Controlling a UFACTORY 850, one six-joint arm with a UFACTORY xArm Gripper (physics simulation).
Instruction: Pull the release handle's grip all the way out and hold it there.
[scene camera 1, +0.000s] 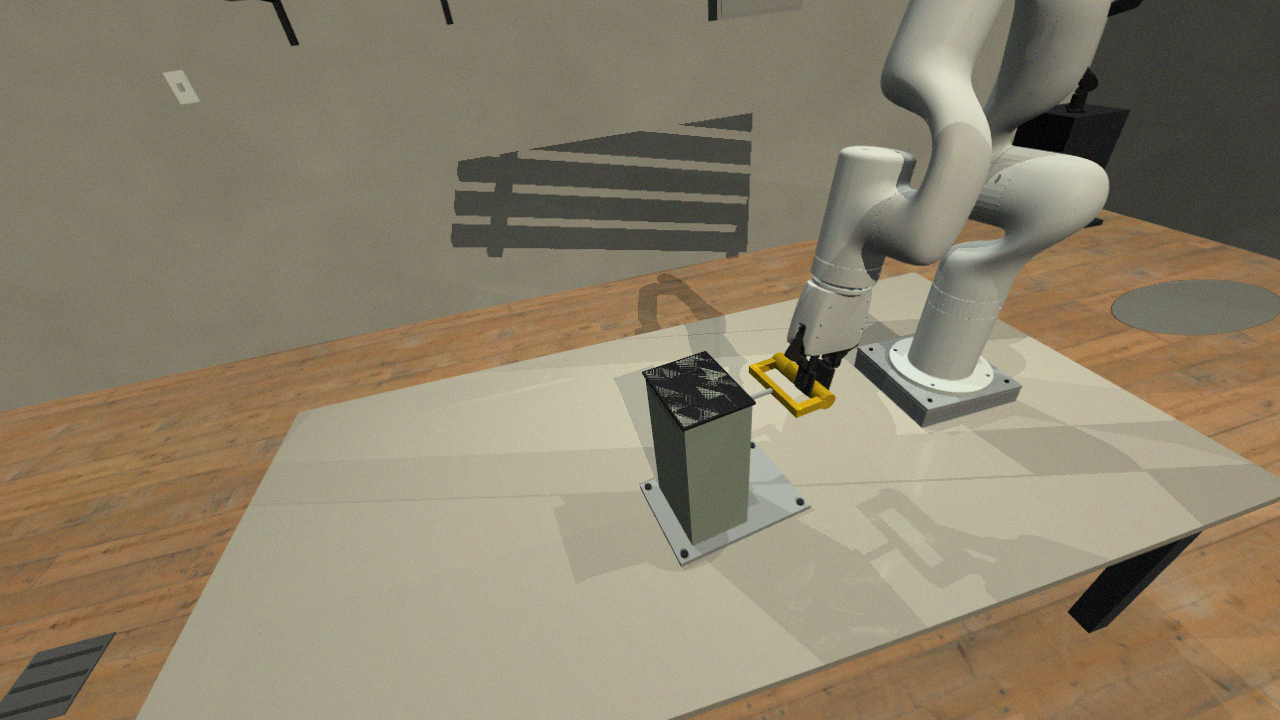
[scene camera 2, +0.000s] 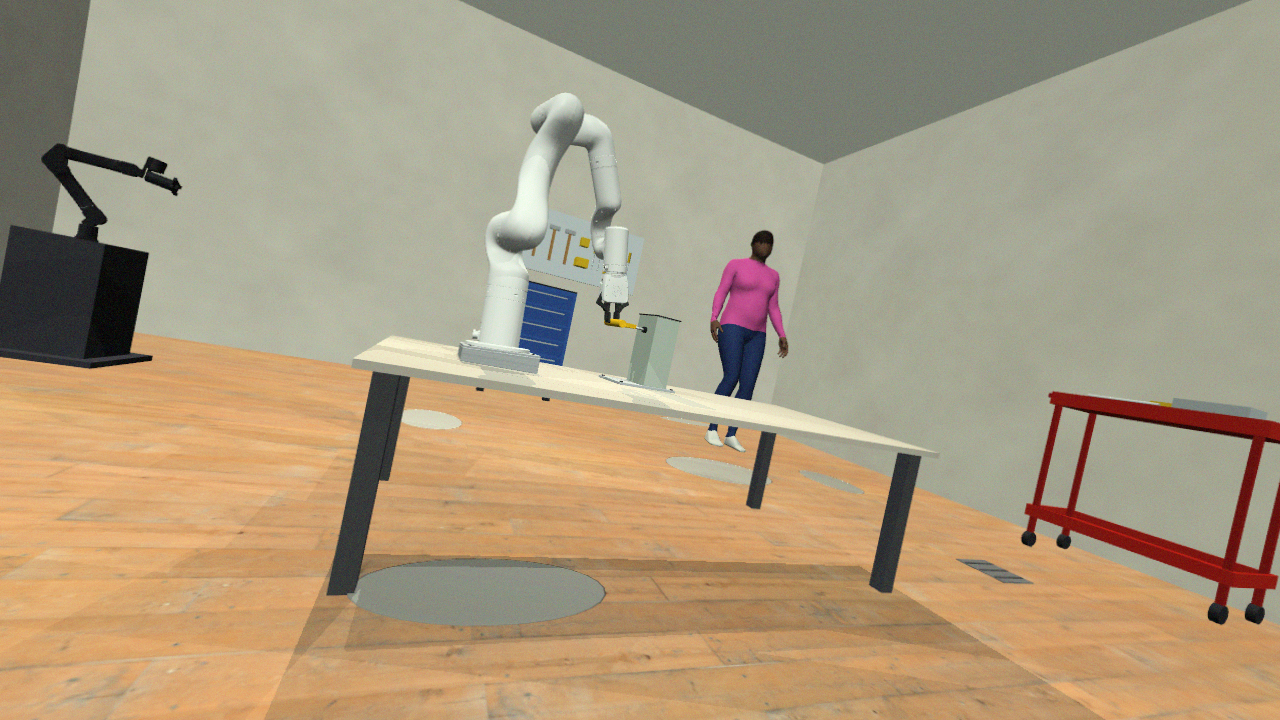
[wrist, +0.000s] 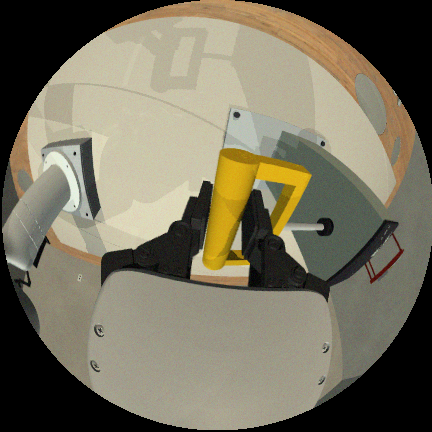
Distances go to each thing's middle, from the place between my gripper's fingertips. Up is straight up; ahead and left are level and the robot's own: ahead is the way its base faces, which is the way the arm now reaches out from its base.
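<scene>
As for the bolted plate (scene camera 1: 772, 498), my hand is 20 cm above it, 1 cm to the right of it and 14 cm short of it.
</scene>
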